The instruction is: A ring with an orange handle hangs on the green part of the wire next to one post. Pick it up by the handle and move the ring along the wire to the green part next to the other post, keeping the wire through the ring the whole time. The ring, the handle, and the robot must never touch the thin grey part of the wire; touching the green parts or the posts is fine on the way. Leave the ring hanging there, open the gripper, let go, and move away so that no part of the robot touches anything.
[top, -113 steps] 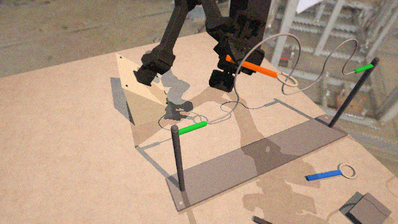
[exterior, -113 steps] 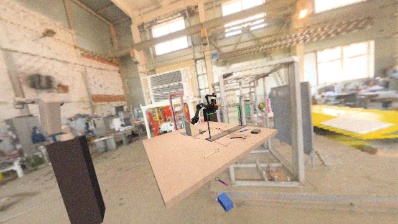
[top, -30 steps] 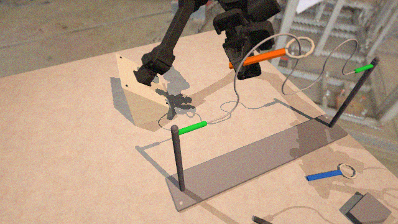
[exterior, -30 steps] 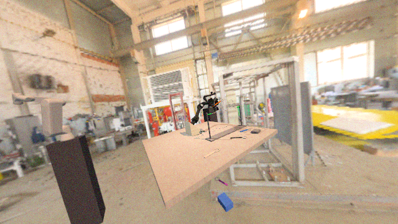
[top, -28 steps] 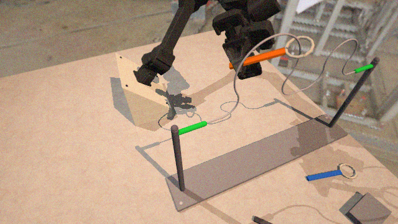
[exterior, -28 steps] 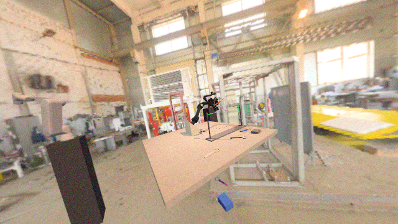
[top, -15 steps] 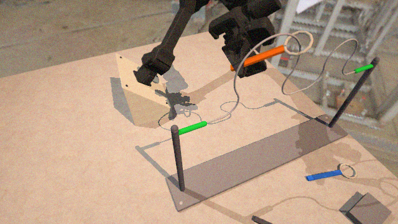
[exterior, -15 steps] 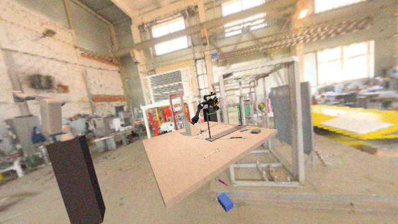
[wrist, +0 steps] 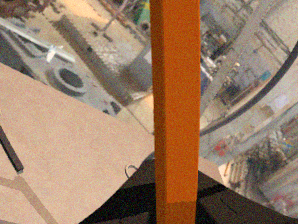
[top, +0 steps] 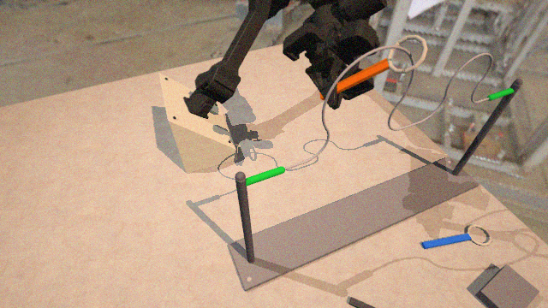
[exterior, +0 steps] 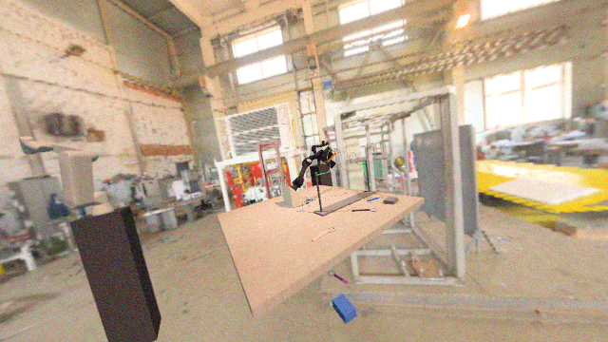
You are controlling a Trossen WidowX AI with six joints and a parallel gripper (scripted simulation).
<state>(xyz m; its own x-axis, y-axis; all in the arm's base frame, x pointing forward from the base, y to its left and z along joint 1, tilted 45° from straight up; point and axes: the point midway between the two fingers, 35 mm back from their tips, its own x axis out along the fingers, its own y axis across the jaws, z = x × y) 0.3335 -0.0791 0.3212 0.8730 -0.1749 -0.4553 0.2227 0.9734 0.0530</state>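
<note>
My gripper tip is now 1 cm short of the orange-handled ring, 6 cm to the right of it and 6 cm below it. The rest, counted from my gripper tip: dark-handled ring 27 cm ahead, 4 cm to the left, 35 cm below; then blue-handled ring 20 cm ahead, 29 cm to the left, 35 cm below; then grey block 33 cm ahead, 27 cm to the left, 35 cm below.
</note>
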